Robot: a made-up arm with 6 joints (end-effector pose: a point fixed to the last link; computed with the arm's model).
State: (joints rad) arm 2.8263 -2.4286 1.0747 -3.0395 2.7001 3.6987
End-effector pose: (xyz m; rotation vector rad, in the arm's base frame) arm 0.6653 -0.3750 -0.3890 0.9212 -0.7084 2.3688
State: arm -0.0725 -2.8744 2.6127 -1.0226 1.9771 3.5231
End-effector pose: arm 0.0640 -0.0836 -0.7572 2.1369 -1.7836 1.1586
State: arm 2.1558 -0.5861 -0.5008 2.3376 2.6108 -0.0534
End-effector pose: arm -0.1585 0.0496 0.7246 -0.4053 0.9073 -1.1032
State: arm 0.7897 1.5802 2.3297 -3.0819 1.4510 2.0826
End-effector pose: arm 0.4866 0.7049 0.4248 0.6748 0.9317 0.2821
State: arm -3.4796 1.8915 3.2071 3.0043 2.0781 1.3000
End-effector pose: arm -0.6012 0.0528 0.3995 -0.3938 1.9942 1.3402
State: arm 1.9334 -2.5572 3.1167 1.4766 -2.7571 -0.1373
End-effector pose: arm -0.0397 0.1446 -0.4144 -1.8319 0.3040 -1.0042
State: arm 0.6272 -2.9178 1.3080 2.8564 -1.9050 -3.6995
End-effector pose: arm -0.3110 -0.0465 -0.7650 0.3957 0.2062 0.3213
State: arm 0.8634 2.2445 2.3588 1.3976 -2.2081 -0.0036
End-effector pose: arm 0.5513 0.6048 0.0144 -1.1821 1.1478 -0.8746
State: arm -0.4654 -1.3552 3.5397 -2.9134 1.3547 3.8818
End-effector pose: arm -0.3510 0.3409 -0.1722 0.1015 2.5545 0.8621
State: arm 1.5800 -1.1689 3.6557 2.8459 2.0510 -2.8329
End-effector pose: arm -0.1409 -0.3909 -0.0728 1.5278 -2.1551 -0.0641
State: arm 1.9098 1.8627 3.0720 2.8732 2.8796 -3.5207
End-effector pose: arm -0.3419 0.5317 0.4089 -1.4398 1.2214 1.3400
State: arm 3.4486 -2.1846 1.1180 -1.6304 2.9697 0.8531
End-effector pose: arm 0.8369 0.2559 -0.0772 0.2749 -2.8334 1.0311
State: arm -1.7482 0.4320 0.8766 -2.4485 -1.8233 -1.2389
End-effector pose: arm 0.0000 -0.6581 0.7164 2.0508 0.1630 0.9462
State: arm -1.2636 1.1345 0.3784 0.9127 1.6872 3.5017
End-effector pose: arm 0.1745 -0.8554 0.1576 1.9547 -0.4318 0.4985
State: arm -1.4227 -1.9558 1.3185 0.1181 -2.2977 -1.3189
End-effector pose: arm -0.2822 0.8755 -0.1268 0.4322 -1.5073 -0.5114
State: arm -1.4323 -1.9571 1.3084 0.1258 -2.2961 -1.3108
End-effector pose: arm -0.2737 0.8785 -0.1249 0.4279 -1.5118 -0.5297
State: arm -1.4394 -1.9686 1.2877 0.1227 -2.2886 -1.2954
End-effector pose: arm -0.2673 0.8788 -0.1261 0.4098 -1.5058 -0.5491
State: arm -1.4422 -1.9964 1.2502 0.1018 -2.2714 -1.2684
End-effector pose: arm -0.2646 0.8747 -0.1322 0.3695 -1.4824 -0.5690
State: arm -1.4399 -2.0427 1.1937 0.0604 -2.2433 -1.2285
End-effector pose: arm -0.2659 0.8647 -0.1434 0.3045 -1.4390 -0.5873
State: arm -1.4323 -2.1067 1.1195 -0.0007 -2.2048 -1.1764
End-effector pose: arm -0.2706 0.8479 -0.1592 0.2162 -1.3769 -0.5997
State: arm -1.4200 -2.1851 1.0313 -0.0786 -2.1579 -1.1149
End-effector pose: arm -0.2774 0.8237 -0.1777 0.1096 -1.3004 -0.6020
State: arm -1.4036 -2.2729 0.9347 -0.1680 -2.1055 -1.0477
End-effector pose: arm -0.2848 0.7927 -0.1969 -0.0082 -1.2160 -0.5907
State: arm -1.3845 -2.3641 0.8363 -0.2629 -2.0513 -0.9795
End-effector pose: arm -0.2910 0.7566 -0.2148 -0.1288 -1.1311 -0.5652
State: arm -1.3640 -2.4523 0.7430 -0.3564 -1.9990 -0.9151
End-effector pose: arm -0.2953 0.7185 -0.2300 -0.2435 -1.0527 -0.5275
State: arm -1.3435 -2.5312 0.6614 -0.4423 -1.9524 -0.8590
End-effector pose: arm -0.2978 0.6819 -0.2419 -0.3444 -0.9858 -0.4827
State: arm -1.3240 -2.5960 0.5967 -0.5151 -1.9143 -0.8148
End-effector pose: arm -0.2993 0.6502 -0.2507 -0.4259 -0.9337 -0.4363
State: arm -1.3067 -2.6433 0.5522 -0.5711 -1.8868 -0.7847
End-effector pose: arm -0.3009 0.6259 -0.2570 -0.4846 -0.8972 -0.3944
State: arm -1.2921 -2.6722 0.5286 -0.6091 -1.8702 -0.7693
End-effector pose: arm -0.3034 0.6100 -0.2616 -0.5201 -0.8753 -0.3605
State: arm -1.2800 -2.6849 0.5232 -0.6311 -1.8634 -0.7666
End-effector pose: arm -0.3073 0.6017 -0.2650 -0.5355 -0.8653 -0.3355
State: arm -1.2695 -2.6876 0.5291 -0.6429 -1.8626 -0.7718
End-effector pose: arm -0.3124 0.5982 -0.2679 -0.5386 -0.8626 -0.3163
